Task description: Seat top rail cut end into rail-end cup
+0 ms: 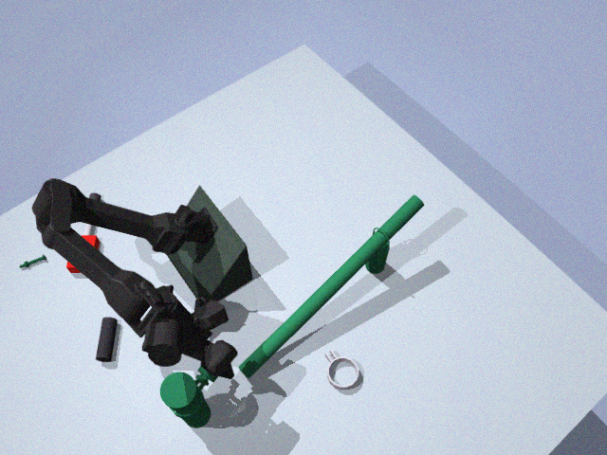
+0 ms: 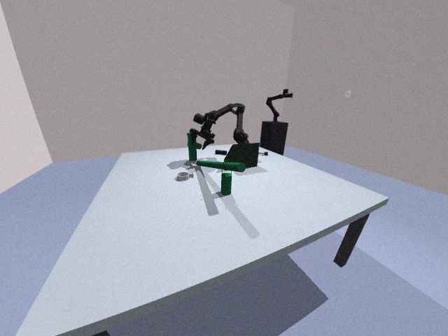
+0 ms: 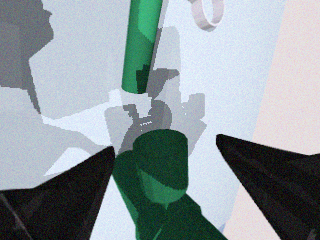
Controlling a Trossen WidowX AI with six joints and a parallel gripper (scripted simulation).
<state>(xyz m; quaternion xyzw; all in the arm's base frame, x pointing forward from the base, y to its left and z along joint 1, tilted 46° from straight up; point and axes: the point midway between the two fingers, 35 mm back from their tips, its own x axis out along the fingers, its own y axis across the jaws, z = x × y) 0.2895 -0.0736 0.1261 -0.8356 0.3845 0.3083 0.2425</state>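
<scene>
Right now the green rail-end cup is 20 mm to the right of my gripper tip and 10 mm above it. The rest, counted from my gripper tip: small green post (50 mm behind, 450 mm to the left, 10 mm below); small green bolt (530 mm behind, 250 mm to the right, 110 mm below); dark cylinder (230 mm behind, 180 mm to the right, 100 mm below).
</scene>
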